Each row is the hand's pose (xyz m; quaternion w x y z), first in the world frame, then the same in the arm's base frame.
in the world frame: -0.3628 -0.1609 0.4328 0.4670 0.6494 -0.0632 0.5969
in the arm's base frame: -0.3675 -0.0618 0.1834 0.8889 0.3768 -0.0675 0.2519
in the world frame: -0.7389 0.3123 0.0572 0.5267 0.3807 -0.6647 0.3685
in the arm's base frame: -0.4693 0.1865 -0.4757 0.7891 -0.1446 -0.5219 0.2899
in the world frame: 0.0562 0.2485 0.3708 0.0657 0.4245 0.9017 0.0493
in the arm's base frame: 0.1214 -0.2782 -0.0638 0.1573 0.7155 0.5747 -0.3647
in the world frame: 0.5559 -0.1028 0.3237 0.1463 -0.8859 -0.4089 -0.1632
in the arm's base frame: 0.1796 -0.8081 0.2380 0.2502 0.9676 -0.0016 -0.0341
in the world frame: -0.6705 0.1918 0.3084 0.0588 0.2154 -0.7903 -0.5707
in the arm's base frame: -0.3875 0.2283 -0.2039 0.0500 0.2380 0.9468 0.2108
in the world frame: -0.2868 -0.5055 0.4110 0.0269 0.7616 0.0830 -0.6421
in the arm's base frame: -0.5519 -0.2496 0.4195 0.0239 0.5908 -0.5018 -0.6313
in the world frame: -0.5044 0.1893 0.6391 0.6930 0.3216 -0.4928 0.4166
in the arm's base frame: -0.1335 0.2779 0.0606 0.9082 -0.1768 -0.3239 0.1973
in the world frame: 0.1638 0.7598 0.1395 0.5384 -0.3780 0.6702 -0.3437
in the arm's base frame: 0.4066 -0.3114 -0.5579 0.0895 -0.2502 0.6261 -0.7330
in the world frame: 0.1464 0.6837 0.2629 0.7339 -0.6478 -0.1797 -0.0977
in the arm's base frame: 0.4048 -0.2574 -0.4222 0.3266 -0.8903 0.1604 -0.2738
